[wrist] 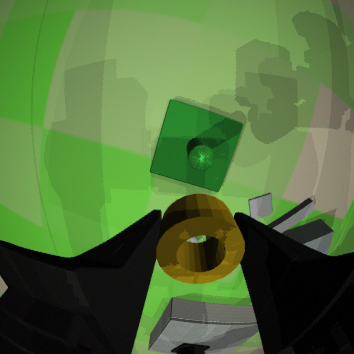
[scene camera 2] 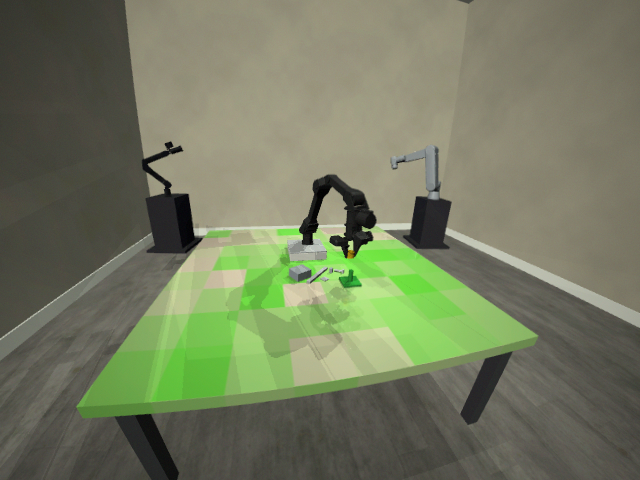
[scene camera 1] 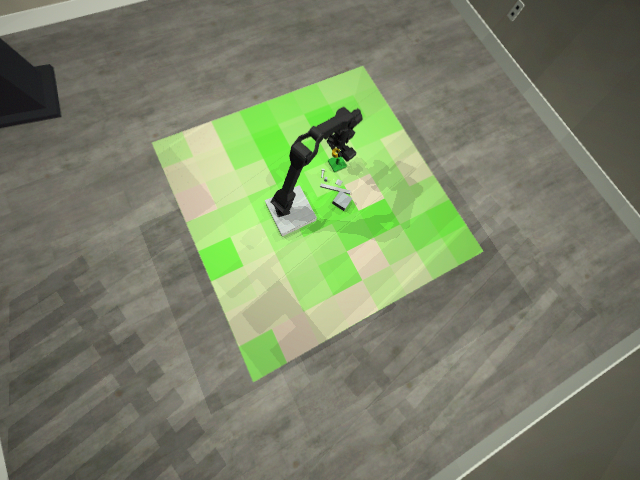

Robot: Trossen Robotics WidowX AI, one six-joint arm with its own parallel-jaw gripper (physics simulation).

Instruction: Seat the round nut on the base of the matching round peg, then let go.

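An orange round nut (scene camera 1: 335, 152) (scene camera 2: 351, 254) (wrist: 167, 252) is held between the two black fingertips, its hole facing the wrist camera. My gripper (scene camera 1: 336, 153) (scene camera 2: 351, 255) (wrist: 197, 218) is shut on it, high above the table. A green round peg (scene camera 2: 351, 274) (wrist: 201, 158) stands upright on a square dark green base (scene camera 1: 333, 166) (scene camera 2: 349, 282) (wrist: 170, 135). In scene camera 2 the nut appears above the peg, with a gap between them. In the wrist view the peg's tip lies beyond the nut. The nut and peg are apart; their exact sideways offset is hard to tell.
A grey block (scene camera 1: 341, 200) (scene camera 2: 299, 272), a long grey bar (scene camera 1: 334, 188) (scene camera 2: 317, 275), a small flat grey piece (scene camera 1: 338, 182) (scene camera 2: 324, 279) (wrist: 260, 205) and a grey bolt (scene camera 1: 322, 173) lie on the robot's side of the peg. The arm stands on a pale base block (scene camera 1: 299, 221) (scene camera 2: 306, 255).
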